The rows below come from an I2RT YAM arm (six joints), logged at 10 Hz.
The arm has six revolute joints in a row. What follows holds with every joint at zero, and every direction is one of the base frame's. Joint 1 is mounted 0.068 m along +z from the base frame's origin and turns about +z. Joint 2 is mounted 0.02 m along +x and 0.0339 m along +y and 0.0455 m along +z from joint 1 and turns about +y. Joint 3 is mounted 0.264 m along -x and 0.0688 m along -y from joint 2 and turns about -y. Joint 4 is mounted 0.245 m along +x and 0.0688 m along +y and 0.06 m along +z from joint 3 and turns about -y. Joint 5 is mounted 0.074 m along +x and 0.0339 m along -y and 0.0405 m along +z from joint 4 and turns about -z. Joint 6 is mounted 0.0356 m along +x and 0.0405 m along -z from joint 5 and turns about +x. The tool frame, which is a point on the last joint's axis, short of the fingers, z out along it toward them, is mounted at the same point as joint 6; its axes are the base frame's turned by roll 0, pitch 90 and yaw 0 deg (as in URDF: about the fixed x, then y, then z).
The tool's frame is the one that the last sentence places.
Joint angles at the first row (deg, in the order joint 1, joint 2, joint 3, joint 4, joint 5, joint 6):
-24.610, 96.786, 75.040, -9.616, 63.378, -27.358
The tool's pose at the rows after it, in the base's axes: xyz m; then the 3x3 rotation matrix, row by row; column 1 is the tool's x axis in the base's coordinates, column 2 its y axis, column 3 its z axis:
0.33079 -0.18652 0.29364; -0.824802 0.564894 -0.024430; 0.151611 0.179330 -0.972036; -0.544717 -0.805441 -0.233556
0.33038 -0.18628 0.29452; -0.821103 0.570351 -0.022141; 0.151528 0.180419 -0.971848; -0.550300 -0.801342 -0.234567
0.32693 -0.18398 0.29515; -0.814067 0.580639 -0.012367; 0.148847 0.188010 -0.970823; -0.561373 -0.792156 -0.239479
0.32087 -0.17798 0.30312; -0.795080 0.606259 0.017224; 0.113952 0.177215 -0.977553; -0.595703 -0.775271 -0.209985
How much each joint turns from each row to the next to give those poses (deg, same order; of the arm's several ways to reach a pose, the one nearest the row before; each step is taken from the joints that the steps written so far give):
0.000, 0.142, 0.138, -0.036, -0.009, 0.050
0.001, -0.147, 0.039, -0.165, -0.142, 0.357
0.076, -0.963, -0.878, -0.135, -0.565, 0.772
0.445, -2.621, -2.435, 4.390, -0.362, -2.136

